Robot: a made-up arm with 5 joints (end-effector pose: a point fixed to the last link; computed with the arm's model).
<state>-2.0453 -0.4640 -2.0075 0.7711 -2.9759</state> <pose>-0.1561 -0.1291 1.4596 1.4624 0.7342 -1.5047</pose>
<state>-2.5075 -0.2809 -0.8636 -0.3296 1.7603</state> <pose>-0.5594 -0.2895 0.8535 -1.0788 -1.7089 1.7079</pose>
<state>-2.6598 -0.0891 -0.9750 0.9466 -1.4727</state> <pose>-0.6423 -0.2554 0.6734 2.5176 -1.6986 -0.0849</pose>
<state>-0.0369 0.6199 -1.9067 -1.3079 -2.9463</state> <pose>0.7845 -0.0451 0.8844 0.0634 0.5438 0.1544</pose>
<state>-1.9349 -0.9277 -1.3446 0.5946 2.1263</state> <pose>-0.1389 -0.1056 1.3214 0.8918 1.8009 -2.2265</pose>
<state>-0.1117 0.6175 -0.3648 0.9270 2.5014</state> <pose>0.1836 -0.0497 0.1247 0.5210 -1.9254 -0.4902</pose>
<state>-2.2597 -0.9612 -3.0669 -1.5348 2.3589</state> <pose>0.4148 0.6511 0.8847 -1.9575 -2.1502 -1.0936</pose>
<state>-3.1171 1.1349 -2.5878 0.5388 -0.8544</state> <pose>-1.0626 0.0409 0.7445 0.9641 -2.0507 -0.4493</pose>
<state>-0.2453 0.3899 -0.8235 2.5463 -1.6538</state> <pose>0.4020 -0.1138 0.3747 -0.8328 -0.7075 1.1253</pose>
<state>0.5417 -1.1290 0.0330 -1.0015 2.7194</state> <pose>0.2761 0.1500 0.6998 -0.4842 0.9257 0.1084</pose>
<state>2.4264 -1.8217 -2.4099 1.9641 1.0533</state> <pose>0.6712 -0.4988 0.7219 -0.6791 -0.5566 0.3162</pose>
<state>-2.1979 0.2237 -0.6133 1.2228 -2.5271</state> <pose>-0.3358 -0.3335 0.3022 -2.4135 -0.4009 -0.7703</pose>
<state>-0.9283 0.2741 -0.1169 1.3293 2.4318</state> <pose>0.0167 -0.1203 0.2113 -0.1974 -1.7998 -1.2156</pose>
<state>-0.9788 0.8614 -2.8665 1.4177 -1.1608</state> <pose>0.4262 -0.7079 1.0712 2.5901 0.2364 0.3778</pose>
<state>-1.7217 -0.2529 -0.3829 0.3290 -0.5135</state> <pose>-0.1479 -0.4956 0.4742 2.3534 -1.6242 0.1936</pose>
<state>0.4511 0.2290 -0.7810 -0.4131 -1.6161</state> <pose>0.5935 0.2907 0.4894 1.2308 2.0665 1.0522</pose>
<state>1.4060 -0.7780 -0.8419 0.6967 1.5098</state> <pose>0.1095 0.4748 0.9985 -2.2182 0.1152 -0.1245</pose>
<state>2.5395 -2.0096 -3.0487 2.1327 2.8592</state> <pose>0.6791 -0.3959 0.1868 -0.2660 0.0429 2.2465</pose>
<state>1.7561 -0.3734 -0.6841 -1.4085 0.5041</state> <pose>-0.0586 0.4987 0.8516 -0.5650 -0.4085 -0.8467</pose>
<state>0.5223 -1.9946 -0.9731 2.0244 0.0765</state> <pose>-0.2136 -0.1367 1.0192 -2.5185 -0.5709 -1.2585</pose>
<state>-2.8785 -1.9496 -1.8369 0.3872 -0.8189</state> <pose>0.8078 0.2926 0.8450 -0.1344 0.2238 -0.5527</pose>
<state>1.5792 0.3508 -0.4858 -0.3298 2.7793</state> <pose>0.0205 0.5303 0.2742 -2.2584 1.5452 0.3702</pose>
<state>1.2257 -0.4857 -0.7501 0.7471 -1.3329</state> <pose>0.2022 0.5606 0.7859 0.8689 2.8958 0.7527</pose>
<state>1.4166 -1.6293 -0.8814 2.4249 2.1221</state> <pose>0.0239 -0.0271 1.0087 -2.8691 1.0563 0.0259</pose>
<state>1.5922 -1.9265 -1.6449 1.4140 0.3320</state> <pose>0.0409 -0.6366 1.0060 -0.8428 -0.6147 -1.1127</pose>
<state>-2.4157 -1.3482 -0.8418 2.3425 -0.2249</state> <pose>-0.1541 -0.0247 0.9944 -1.3700 2.6614 0.0567</pose>
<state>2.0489 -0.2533 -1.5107 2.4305 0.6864</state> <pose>-0.2079 0.5021 1.0108 1.9290 1.5639 -0.1734</pose>
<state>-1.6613 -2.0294 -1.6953 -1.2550 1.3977</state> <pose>-0.0144 0.8246 0.6895 -0.0982 2.3763 1.7988</pose>
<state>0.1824 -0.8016 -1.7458 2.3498 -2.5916</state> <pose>0.0474 0.0019 1.2738 0.5401 2.9055 0.1049</pose>
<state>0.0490 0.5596 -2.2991 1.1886 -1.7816</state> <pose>0.8411 0.0367 1.0136 1.6333 2.1242 0.4905</pose>
